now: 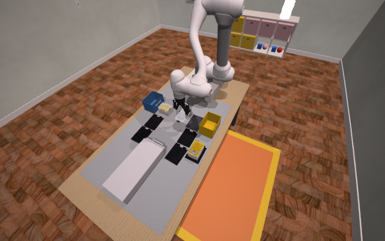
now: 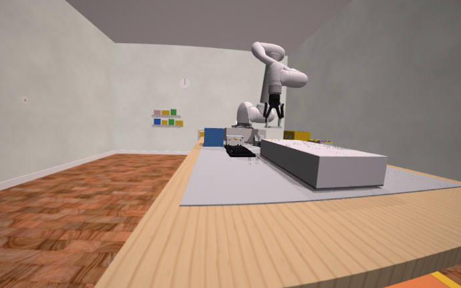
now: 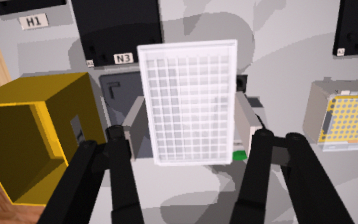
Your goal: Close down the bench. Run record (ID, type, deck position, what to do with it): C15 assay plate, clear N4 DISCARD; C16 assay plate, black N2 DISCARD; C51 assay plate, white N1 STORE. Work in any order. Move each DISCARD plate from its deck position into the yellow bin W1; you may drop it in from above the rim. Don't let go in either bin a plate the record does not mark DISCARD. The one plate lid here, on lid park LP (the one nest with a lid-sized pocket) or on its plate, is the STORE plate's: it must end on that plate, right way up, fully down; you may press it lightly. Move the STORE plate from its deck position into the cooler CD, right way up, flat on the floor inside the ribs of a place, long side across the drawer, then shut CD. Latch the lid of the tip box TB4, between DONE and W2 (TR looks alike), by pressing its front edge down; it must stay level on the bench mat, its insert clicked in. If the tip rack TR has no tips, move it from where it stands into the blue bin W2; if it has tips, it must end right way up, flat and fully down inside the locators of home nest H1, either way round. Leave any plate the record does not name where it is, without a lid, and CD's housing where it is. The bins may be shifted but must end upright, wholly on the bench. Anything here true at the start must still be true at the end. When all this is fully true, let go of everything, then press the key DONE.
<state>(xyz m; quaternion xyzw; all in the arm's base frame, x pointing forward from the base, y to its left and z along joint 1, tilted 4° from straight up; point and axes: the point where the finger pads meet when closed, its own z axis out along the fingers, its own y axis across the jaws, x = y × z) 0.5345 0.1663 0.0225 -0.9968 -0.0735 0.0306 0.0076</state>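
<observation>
My gripper is now 12 cm past the yellow bin W1, 22 cm to the right of it and 13 cm above it. Round my hand: grey lid park (9 cm behind, 7 cm to the left, 16 cm below); pale plate (2 cm below); done key (11 cm behind, 9 cm to the right, 10 cm below).
</observation>
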